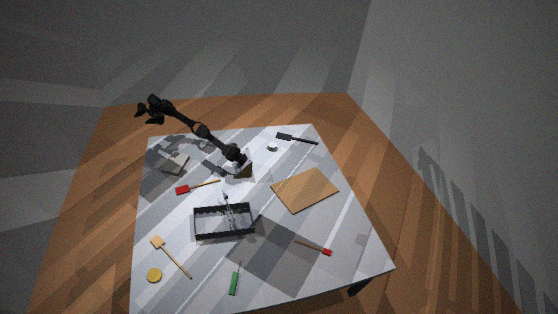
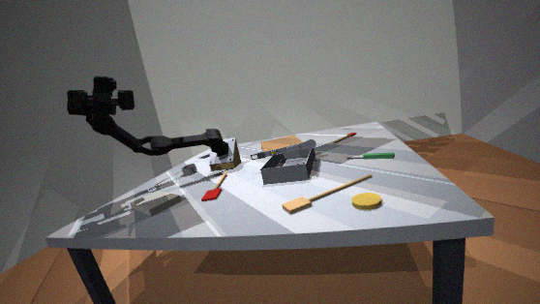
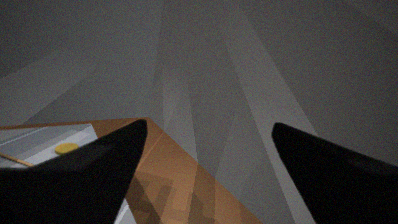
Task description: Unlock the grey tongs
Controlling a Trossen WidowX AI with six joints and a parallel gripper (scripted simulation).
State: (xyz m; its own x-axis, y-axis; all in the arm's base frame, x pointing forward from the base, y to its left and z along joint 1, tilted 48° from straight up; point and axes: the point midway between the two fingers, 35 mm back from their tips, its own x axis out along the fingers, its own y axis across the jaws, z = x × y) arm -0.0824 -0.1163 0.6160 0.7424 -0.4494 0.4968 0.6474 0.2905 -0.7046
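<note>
Right now my gripper tip is 460 mm short of the roasting tin, 350 mm to the right of it and 390 mm above it. Also, from my gripper tip: red spatula: 170 mm ahead, 230 mm to the left, 410 mm below; yellow disc: 670 mm ahead, 40 mm to the right, 410 mm below; pale block: 60 mm behind, 140 mm to the left, 400 mm below.
</note>
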